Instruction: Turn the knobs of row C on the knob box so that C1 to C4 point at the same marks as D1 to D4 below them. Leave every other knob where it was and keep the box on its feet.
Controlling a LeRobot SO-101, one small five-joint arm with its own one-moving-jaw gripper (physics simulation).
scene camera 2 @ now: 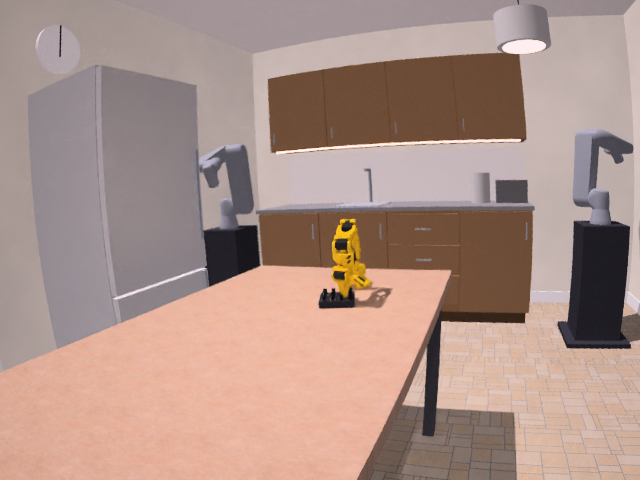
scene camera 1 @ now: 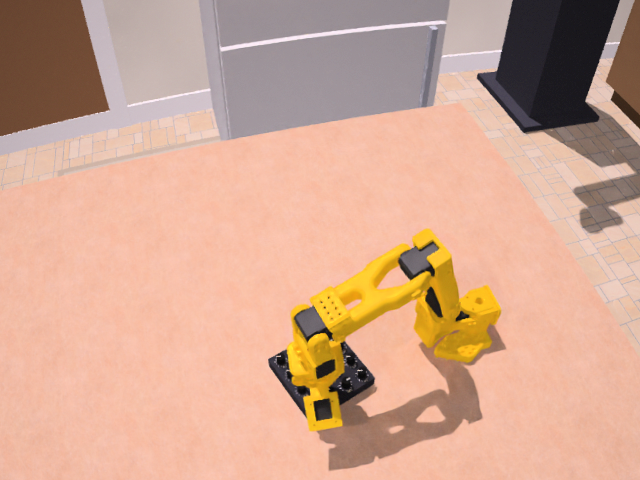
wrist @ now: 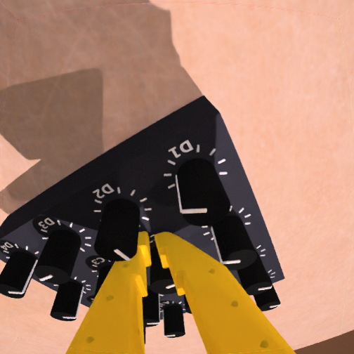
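Pixels of known places: end effector, tool point: point(scene camera 2: 345, 295); arm's base, origin of the base link: point(scene camera 2: 353, 287) point(scene camera 1: 442, 335).
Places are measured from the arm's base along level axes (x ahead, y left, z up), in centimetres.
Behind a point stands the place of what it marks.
The black knob box point(scene camera 1: 368, 381) @(x 13.8, y 5.0, z 2.2 cm) point(scene camera 2: 330, 304) @(x 25.2, y 1.2, z 1.4 cm) point(wrist: 150, 162) rests flat on the table. In the wrist view, D1 point(wrist: 202, 185) and C1 point(wrist: 234, 237) both point left. D2 point(wrist: 119, 225) points lower right, D3 point(wrist: 61, 250) lower left, D4 point(wrist: 18, 270) right. C4 point(wrist: 68, 299) points right. C2 point(wrist: 161, 275) shows partly between the jaws, its line toward the right. C3 point(wrist: 102, 275) is mostly hidden by the left jaw. My gripper point(scene camera 2: 345, 296) point(wrist: 151, 236) is shut and empty, its tips low over the box near C2 and D2. The arm hides its tips in scene camera 1.
Knobs B1 point(wrist: 255, 274) and A1 point(wrist: 268, 297) stand behind C1, with further knobs around the jaws. The arm's base point(scene camera 1: 465, 343) @(x -1.9, y 3.3, z 1.7 cm) stands on the table point(scene camera 1: 155, 310) @(x 41.3, y -16.3, z 0.0 cm) point(scene camera 2: 206, 387) @(x 80.3, y -3.6, z 0.0 cm) to the right of the box. The table's edge lies beyond the base.
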